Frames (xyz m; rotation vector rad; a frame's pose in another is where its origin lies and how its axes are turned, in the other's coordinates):
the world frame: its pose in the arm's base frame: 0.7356 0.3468 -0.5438 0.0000 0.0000 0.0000
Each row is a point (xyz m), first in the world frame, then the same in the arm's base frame.
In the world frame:
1: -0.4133 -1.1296 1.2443
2: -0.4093 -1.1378 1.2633
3: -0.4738 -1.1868 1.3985
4: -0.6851 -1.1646 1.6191
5: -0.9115 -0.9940 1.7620
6: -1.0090 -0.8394 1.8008
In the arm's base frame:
1: 0.3223 -0.7828 0.7005
2: 0.3263 -0.7910 0.7195
3: 0.2618 -0.8400 0.8547
4: 0.0505 -0.8178 1.0753
5: -0.1759 -0.6472 1.2182
6: -0.2734 -0.4926 1.2570

